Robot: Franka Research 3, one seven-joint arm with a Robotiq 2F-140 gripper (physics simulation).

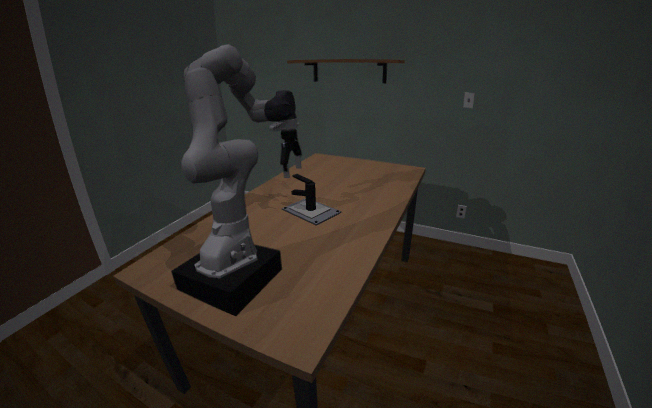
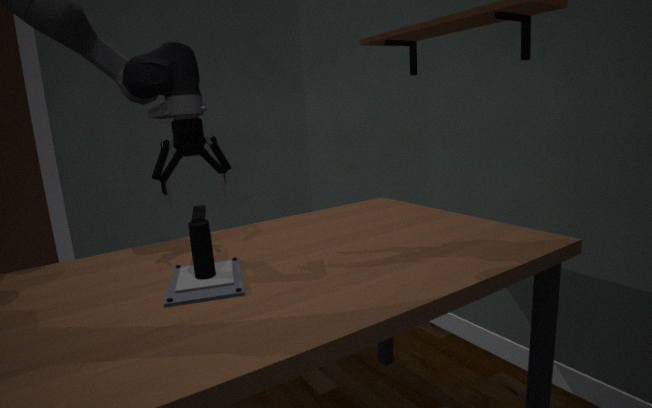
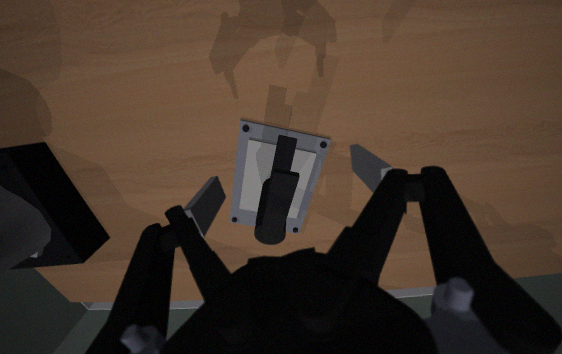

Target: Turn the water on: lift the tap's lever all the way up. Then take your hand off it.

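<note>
The tap's black lever (image 1: 303,179) (image 2: 199,212) (image 3: 283,195) slopes upward from the top of the black column (image 1: 310,197) (image 2: 202,250) to its raised free end. A shorter black spout (image 1: 298,192) (image 3: 286,150) sticks out below it on the same side. The column stands upright on a grey plate (image 1: 330,212) (image 2: 205,296) (image 3: 237,185) with a pale pad. My gripper (image 1: 292,170) (image 2: 198,197) (image 3: 284,172) is wide open and empty. Its fingers point down above the lever's free end, one to each side and apart from the lever. Exactly how high they hang is hard to tell.
The tap stands on a wooden table (image 1: 280,320) (image 2: 350,300). The arm's black base block (image 1: 220,292) (image 3: 60,200) is on the same table. A wall shelf (image 1: 345,61) (image 2: 465,22) is high above the far end.
</note>
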